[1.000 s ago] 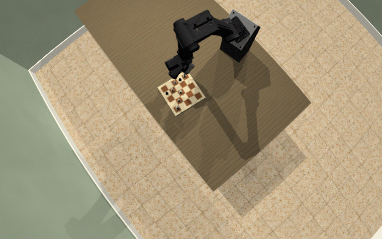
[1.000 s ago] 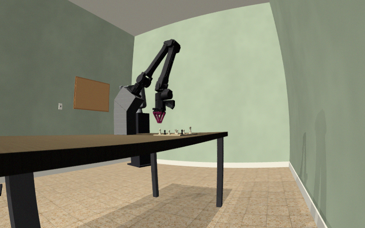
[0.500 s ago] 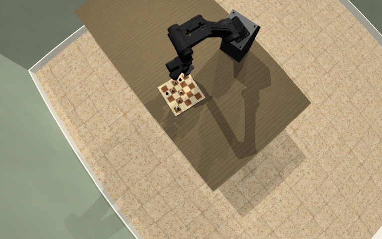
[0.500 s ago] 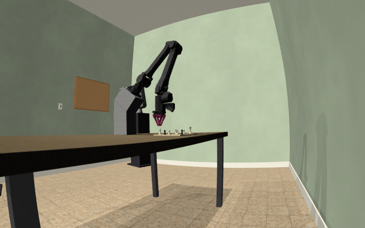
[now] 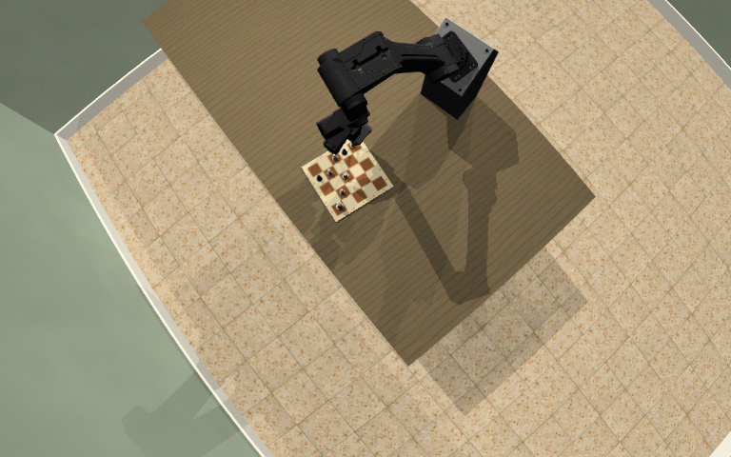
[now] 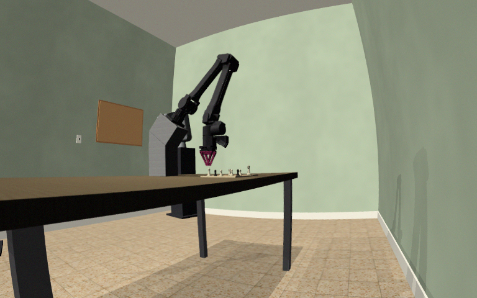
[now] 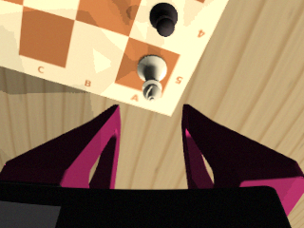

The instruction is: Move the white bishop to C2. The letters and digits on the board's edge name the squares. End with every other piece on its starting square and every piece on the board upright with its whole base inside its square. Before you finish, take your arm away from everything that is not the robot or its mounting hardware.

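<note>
My hand is 4 cm above the white bishop. The rest, counted from my hand: large white piece 14 cm ahead, 17 cm to the left, 4 cm below; small chessboard 7 cm ahead, 9 cm to the left, 6 cm below.
</note>
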